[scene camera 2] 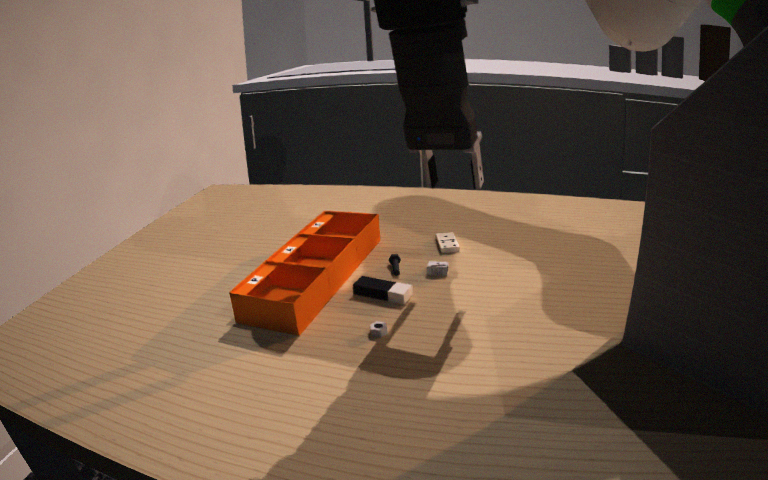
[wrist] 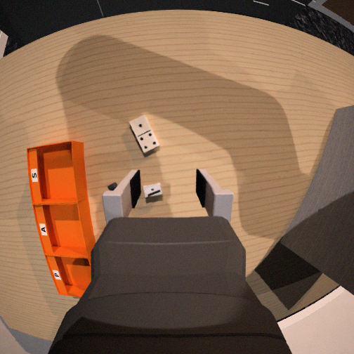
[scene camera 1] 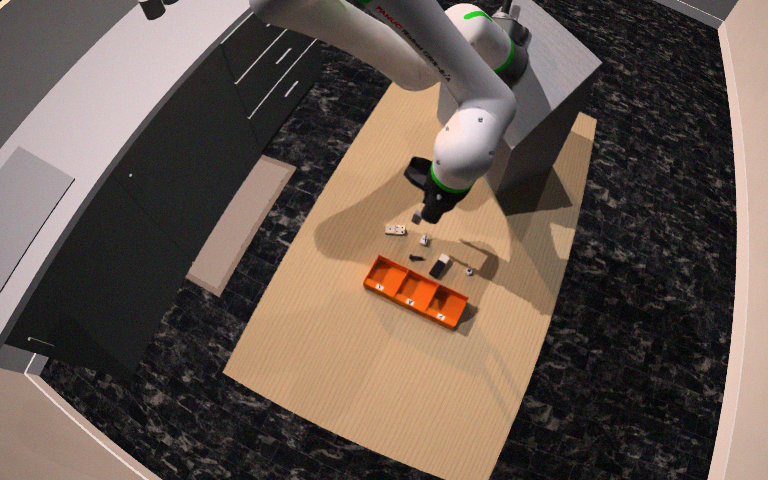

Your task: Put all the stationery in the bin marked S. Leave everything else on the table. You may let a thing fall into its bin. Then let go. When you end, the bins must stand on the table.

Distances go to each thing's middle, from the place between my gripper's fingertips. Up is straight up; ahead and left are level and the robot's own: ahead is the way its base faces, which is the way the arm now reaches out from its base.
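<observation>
The black-and-white eraser (scene camera 2: 380,289) is 80 mm ahead of my hand and 80 mm to the left of it, and it sits 100 mm below my hand. As for the orange three-part bin row (scene camera 2: 285,293), I find it 50 mm to the left of my hand, 90 mm below it and 170 mm ahead of it.
</observation>
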